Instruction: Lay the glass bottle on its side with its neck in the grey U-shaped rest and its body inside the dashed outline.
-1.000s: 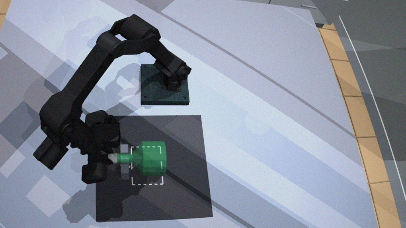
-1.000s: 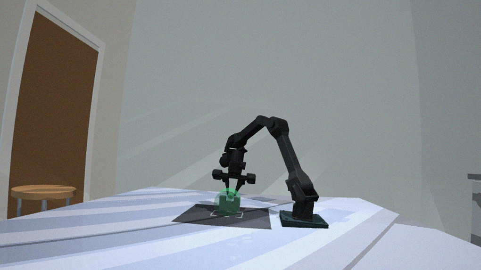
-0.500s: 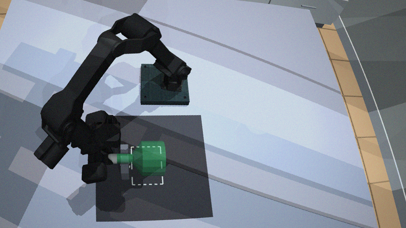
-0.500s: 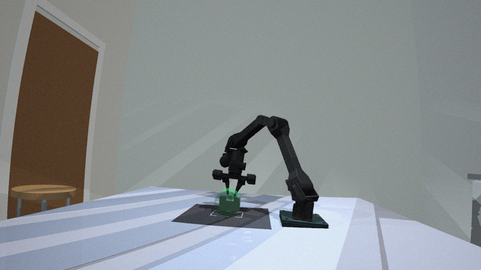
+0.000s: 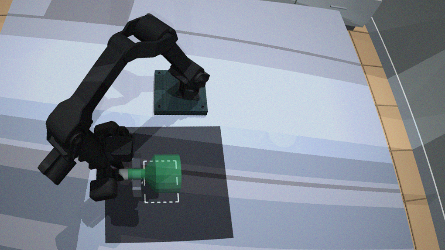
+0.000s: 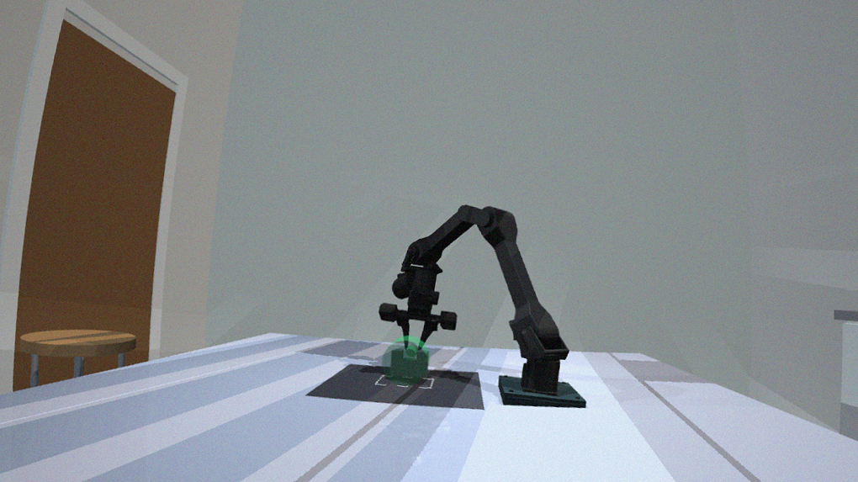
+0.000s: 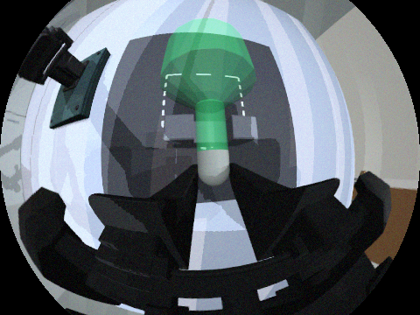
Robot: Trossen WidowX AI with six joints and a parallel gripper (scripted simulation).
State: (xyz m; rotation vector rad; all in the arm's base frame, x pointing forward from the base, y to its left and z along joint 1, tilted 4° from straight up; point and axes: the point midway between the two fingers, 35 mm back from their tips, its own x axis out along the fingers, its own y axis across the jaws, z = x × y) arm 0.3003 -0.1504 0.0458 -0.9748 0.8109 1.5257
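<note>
The green glass bottle is 5 cm to the left of my gripper tip and 1 cm behind it. The rest, counted from my gripper tip: dark mat (11 cm to the left, 5 cm below, 2 cm behind).
</note>
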